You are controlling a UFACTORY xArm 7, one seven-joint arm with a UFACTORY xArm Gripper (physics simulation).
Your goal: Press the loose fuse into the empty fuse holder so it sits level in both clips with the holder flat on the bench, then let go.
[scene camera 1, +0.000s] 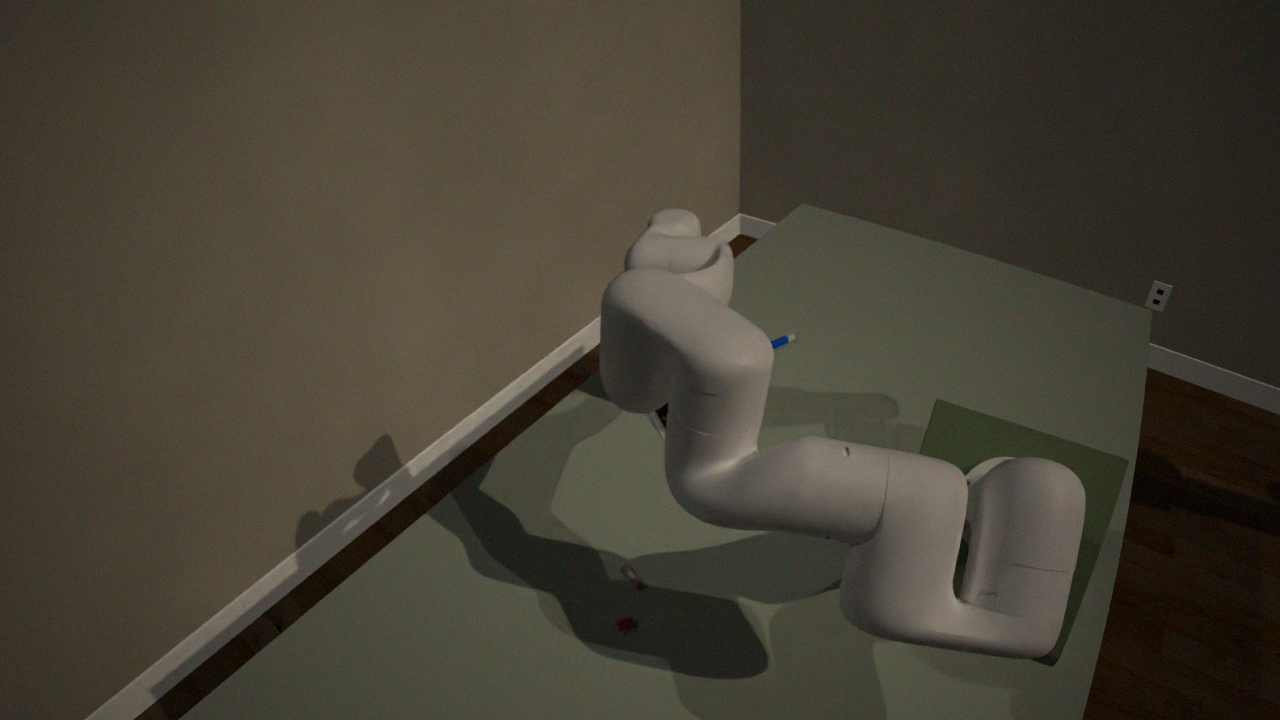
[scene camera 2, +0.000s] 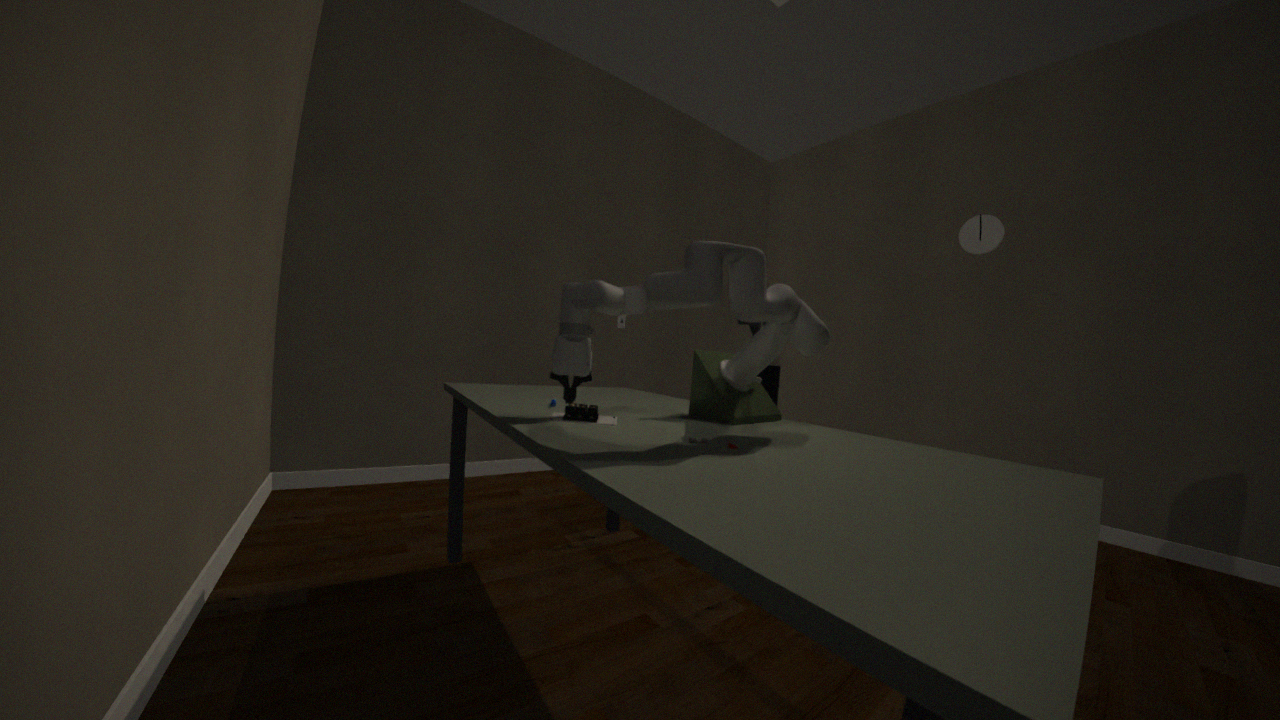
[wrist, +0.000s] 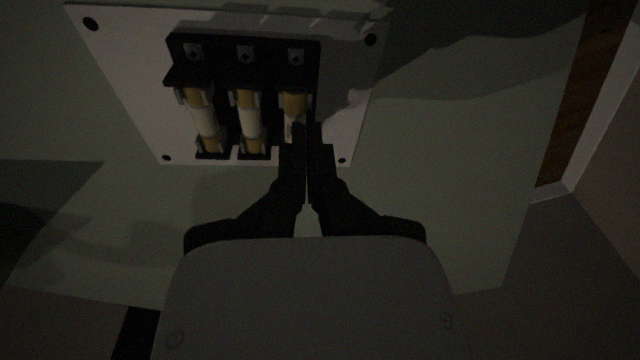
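Seen in the pictures: gripper, fingertip midpoint: [scene camera 2: 569,403] [wrist: 305,139]; arm's base, origin of the base link: [scene camera 2: 734,376].
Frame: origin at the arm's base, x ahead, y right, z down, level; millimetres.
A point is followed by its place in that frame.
The black fuse holder [scene camera 2: 581,412] {x 527, y -25, z 111 mm} [wrist: 220,50] {x 519, y -36, z 122 mm} sits on a white plate [scene camera 2: 608,420] {x 451, y -27, z 132 mm} [wrist: 140,60] {x 468, y -49, z 132 mm}. In the wrist view two fuses [wrist: 204,120] {x 493, y -13, z 101 mm} [wrist: 249,120] {x 517, y -2, z 101 mm} lie in its left and middle slots. A third fuse [wrist: 295,102] {x 550, y -5, z 95 mm} is in the right slot; its far gold cap sits between the clip's prongs. Its near end is hidden behind my fingers, so I cannot tell whether it is level. My gripper [scene camera 2: 570,399] {x 543, y 21, z 94 mm} [wrist: 305,139] {x 543, y 21, z 94 mm} is shut and empty, its tips over the near part of this fuse; contact is unclear. The arm hides the gripper in scene camera 1.
A blue cylinder [scene camera 1: 782,342] {x 496, y 266, z 124 mm} [scene camera 2: 553,402] {x 521, y 212, z 120 mm} lies beyond the holder. A small red piece [scene camera 1: 625,624] {x 323, y -350, z 127 mm} [scene camera 2: 732,445] {x 332, y -356, z 126 mm} and a small pale piece [scene camera 1: 631,575] {x 367, y -290, z 124 mm} lie on the table [scene camera 1: 895,295] {x 400, y 571, z 133 mm} [scene camera 2: 850,501] {x 392, y -654, z 133 mm}. A green block [scene camera 1: 993,429] {x 52, y 53, z -64 mm} [scene camera 2: 713,394] {x 119, y -42, z 56 mm} is by the arm's base.
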